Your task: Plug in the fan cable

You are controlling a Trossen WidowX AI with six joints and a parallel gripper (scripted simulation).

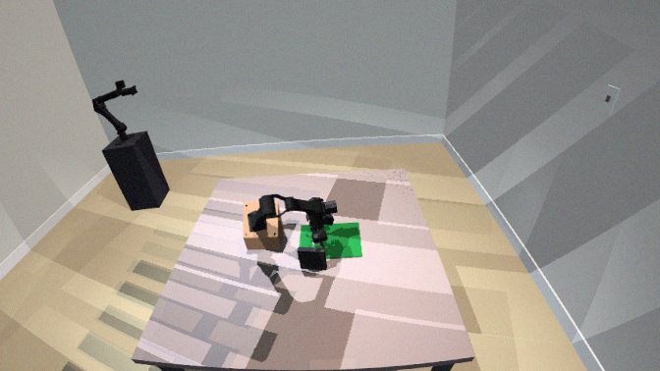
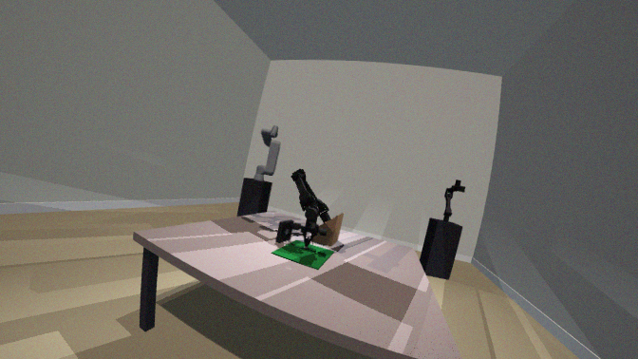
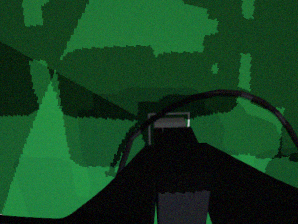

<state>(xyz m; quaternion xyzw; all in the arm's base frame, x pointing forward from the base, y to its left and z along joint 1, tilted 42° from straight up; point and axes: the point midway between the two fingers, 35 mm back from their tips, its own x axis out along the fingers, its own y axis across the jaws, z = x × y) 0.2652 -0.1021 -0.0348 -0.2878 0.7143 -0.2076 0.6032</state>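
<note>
The black fan plug lies 10 mm behind my gripper tip and 10 mm above it. Round my gripper tip: white four-pin fan header 30 mm below, 10 mm behind; then green board 60 mm ahead, 40 mm below, 10 mm to the left; then black fan 140 mm to the right, 30 mm behind, 30 mm above.
</note>
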